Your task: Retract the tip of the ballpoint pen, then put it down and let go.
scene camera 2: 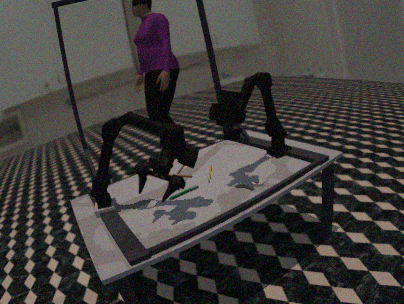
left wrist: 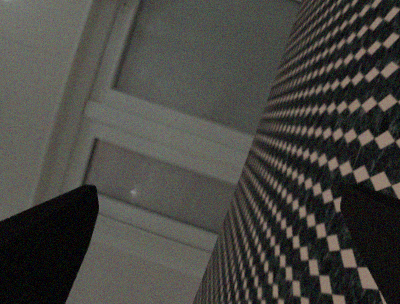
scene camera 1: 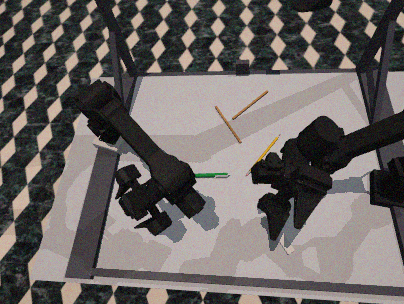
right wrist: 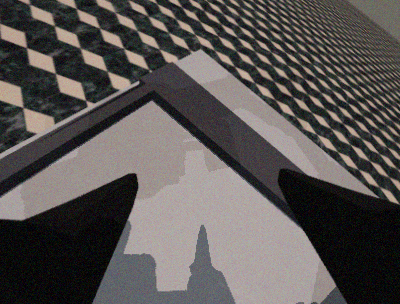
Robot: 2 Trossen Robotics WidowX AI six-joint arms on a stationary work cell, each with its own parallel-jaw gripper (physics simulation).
Scene:
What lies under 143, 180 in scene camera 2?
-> My right gripper.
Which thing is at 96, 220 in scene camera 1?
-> A dark frame.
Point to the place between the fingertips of my left gripper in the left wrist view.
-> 221, 197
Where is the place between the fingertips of my right gripper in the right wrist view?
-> At 208, 177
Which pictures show my left gripper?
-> Scene camera 2, the left wrist view and scene camera 1 only.

